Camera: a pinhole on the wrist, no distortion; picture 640 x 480 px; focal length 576.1 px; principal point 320.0 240.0 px. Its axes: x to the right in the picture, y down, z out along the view. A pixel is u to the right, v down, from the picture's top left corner.
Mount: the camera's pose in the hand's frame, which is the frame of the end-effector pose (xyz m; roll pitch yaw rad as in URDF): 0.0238 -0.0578 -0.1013 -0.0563 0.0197 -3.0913
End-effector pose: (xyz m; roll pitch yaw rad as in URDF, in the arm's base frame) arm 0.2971 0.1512 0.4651 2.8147 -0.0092 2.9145
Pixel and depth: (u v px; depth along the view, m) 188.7 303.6 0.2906
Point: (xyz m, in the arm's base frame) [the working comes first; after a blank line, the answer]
In the camera's frame: -0.0662 0.0321 0.2906

0.2024 0.1349 0.2545
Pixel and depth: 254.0 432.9 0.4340
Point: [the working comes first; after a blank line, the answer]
In the camera's frame: -0.0497 0.1453 0.4340

0.1975 0.0625 0.0860
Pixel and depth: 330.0 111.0 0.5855
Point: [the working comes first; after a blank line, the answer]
In the camera's frame: 0.0102 -0.1311 0.5855

0.3396 0.3408 0.0132
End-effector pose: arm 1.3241 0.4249 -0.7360 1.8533 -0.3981 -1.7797
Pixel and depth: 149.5 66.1 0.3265
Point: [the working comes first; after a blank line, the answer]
In the camera's frame: -0.0966 -0.0986 0.3265

1.0747 0.3589 -0.7295
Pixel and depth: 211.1 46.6 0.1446
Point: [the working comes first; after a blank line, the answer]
In the camera's frame: -0.0273 -0.0485 0.1446

1.2739 0.3807 -0.7444
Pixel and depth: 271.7 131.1 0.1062
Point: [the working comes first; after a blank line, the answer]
In the camera's frame: -0.0089 -0.0201 0.1062

1.3211 0.3802 -0.7644
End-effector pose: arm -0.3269 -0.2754 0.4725 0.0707 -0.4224 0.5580
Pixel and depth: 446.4 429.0 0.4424
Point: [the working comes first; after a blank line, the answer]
In the camera's frame: 0.0971 0.1451 0.4424

-0.3571 -0.5953 0.7280
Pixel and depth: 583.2 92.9 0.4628
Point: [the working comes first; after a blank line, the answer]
In the camera's frame: 0.2114 -0.1182 0.4628

-0.6076 -0.4539 0.7219
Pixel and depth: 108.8 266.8 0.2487
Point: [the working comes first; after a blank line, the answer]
In the camera's frame: -0.0912 0.0116 0.2487

-0.2430 -0.3282 0.6478
